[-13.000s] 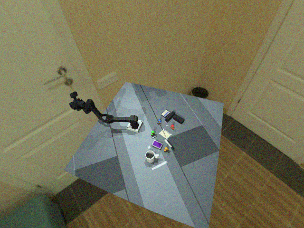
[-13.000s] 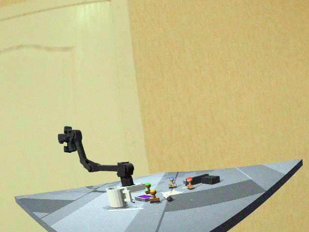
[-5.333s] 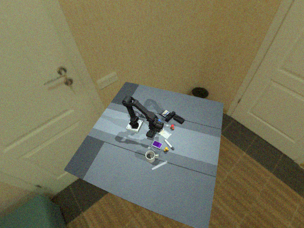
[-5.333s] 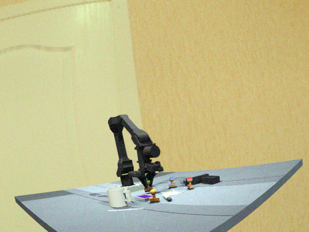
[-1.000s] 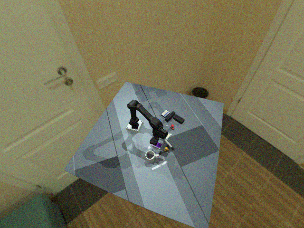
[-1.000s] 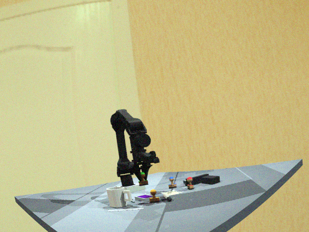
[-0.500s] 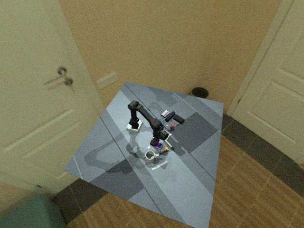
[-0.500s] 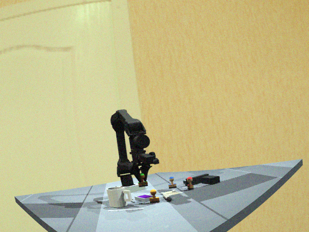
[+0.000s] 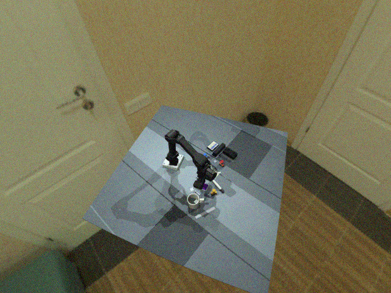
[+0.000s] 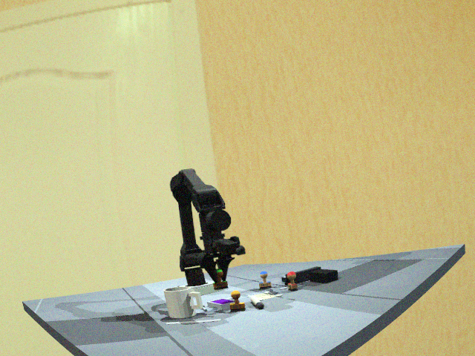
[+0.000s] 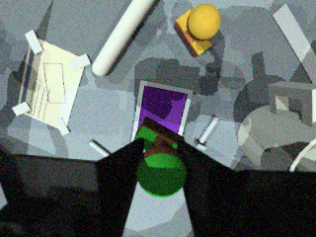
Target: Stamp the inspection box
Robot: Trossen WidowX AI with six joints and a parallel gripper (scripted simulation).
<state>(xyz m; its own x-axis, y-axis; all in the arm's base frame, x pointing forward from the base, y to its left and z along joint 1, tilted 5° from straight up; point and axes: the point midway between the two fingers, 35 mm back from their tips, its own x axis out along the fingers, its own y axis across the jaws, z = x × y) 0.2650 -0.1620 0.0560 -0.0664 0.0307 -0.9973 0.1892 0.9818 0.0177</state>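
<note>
Right now my gripper tip is 8 cm above the purple ink pad. From my gripper tip the other things lie so: white marker 12 cm ahead, 1 cm to the left, 7 cm below; yellow-knobbed stamp 9 cm ahead, 4 cm to the right, 6 cm below; green-knobbed stamp right at my gripper tip.
</note>
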